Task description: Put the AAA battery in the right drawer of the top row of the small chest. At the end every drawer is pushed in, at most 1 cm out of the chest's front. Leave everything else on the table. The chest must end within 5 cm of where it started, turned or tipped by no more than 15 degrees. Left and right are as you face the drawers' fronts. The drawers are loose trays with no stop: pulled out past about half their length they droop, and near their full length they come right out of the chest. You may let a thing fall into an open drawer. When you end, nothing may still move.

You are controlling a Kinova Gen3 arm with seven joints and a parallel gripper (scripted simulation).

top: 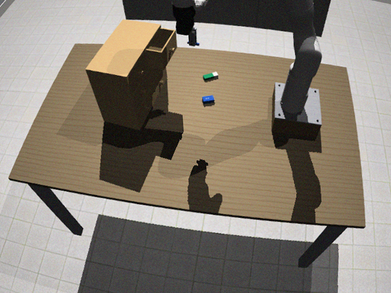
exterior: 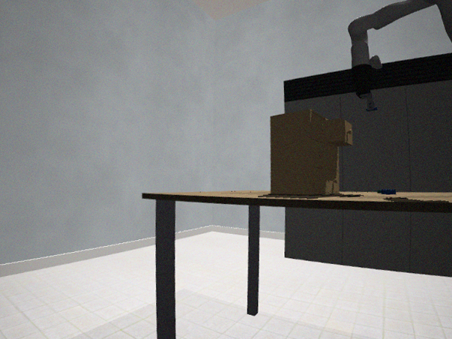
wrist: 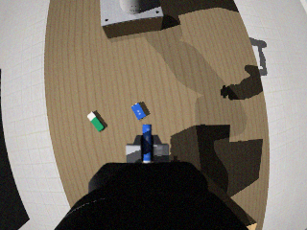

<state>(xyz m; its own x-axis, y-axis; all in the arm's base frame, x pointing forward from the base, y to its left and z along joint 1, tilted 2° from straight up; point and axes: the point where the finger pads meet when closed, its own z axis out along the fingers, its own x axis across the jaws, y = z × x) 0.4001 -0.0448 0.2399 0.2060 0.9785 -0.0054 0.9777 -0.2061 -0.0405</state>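
Right now my hand is 1 cm above the AAA battery. Also, from my hand: blue block 34 cm below, 6 cm behind, 2 cm to the right; green-and-white block 34 cm below, 16 cm to the right, 6 cm behind.
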